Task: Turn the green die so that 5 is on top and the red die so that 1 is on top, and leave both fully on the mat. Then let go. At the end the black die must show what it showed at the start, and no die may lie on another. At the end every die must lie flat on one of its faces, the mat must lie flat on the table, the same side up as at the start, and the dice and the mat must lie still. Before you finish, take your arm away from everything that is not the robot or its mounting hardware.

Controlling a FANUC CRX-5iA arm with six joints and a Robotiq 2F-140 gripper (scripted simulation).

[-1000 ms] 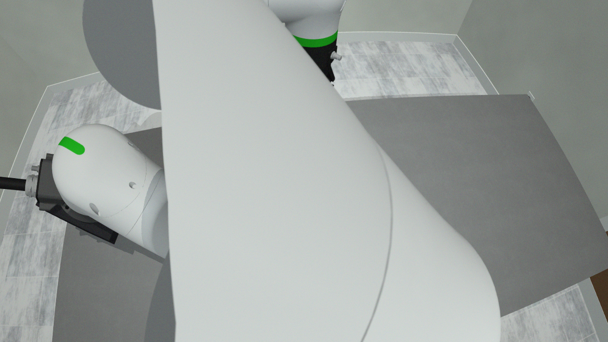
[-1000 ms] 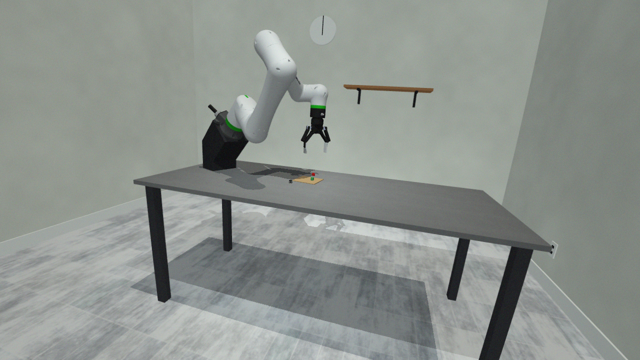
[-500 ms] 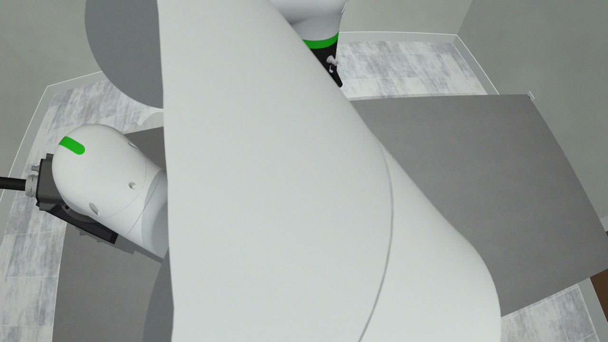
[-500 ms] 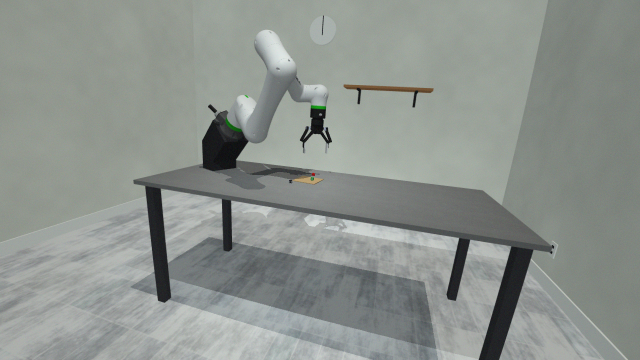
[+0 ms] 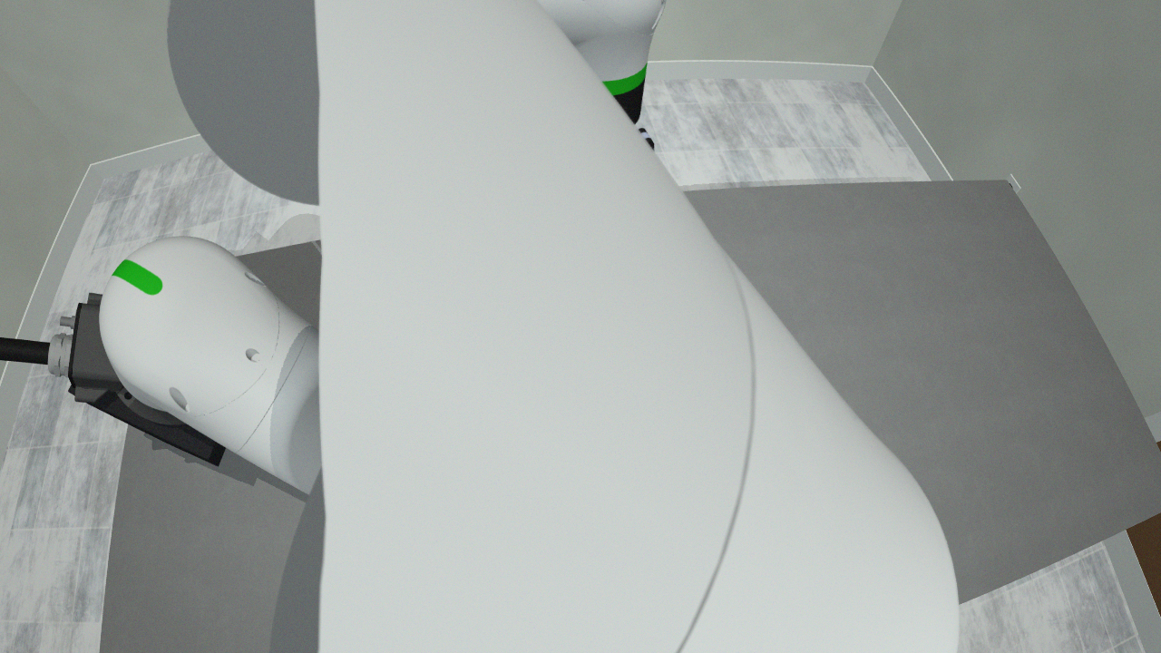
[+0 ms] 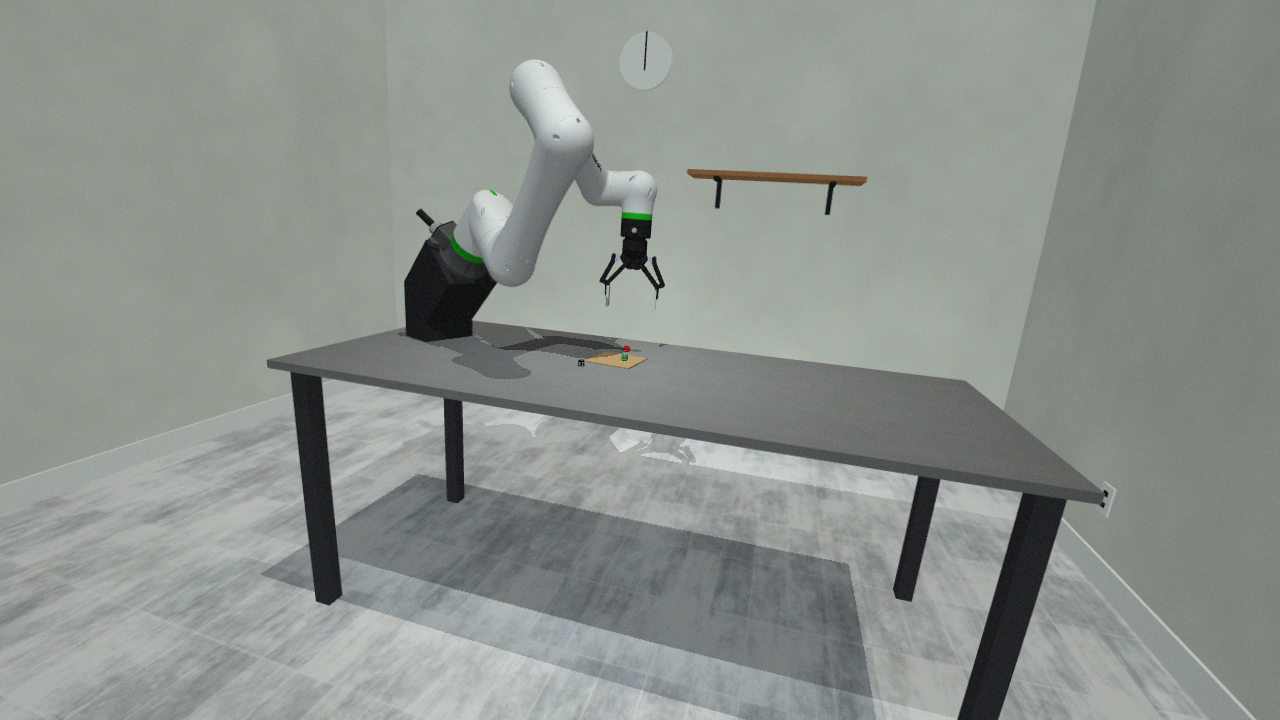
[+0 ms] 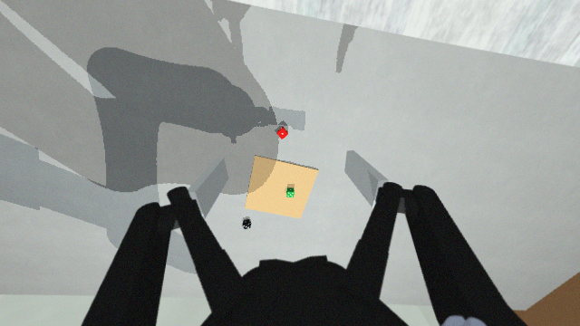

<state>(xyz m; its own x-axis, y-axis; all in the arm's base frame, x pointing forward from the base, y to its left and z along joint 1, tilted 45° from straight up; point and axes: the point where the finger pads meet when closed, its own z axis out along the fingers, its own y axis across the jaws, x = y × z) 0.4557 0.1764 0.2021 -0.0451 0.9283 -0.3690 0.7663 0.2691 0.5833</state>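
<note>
My hand is 14 cm above the red die, 1 cm to the right of it and 1 cm past it. The rest, counted from my hand: green die: 14 cm below, 13 cm to the right, 1 cm ahead; tan mat: 15 cm below, 13 cm to the right, 1 cm behind; black die: 22 cm to the right, 14 cm below, 10 cm behind.
</note>
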